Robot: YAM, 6 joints.
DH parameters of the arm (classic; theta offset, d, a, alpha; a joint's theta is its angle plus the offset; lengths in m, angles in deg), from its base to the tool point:
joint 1: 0 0.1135 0.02 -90
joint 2: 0 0 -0.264 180
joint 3: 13.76 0 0.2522 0
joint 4: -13.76 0 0.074 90
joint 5: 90 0 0 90
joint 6: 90 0.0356 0 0
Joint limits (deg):
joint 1: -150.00..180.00
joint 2: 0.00..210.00
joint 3: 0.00..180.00
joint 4: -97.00..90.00
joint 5: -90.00..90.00
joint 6: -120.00..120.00
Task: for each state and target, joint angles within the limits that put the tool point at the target. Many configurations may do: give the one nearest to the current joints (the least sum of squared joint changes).
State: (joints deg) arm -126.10 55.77 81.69 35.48 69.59 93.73
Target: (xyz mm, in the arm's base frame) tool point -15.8 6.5 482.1
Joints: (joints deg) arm -122.93 21.87 52.48 32.39 28.15 93.73
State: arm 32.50 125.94 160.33 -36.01 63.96 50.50
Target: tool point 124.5 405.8 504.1
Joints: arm 77.28 122.76 155.89 -43.14 64.31 50.50
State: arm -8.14 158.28 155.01 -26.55 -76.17 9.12
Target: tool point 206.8 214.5 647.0
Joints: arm 39.89 118.63 174.29 -8.58 -63.86 9.12
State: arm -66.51 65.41 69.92 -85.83 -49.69 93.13
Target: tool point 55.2 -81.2 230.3
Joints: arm -70.63 57.50 40.77 -94.00 -44.95 93.13
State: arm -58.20 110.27 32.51 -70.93 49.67 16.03
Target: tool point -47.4 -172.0 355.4
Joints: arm -95.62 64.06 71.20 -74.47 58.43 16.03
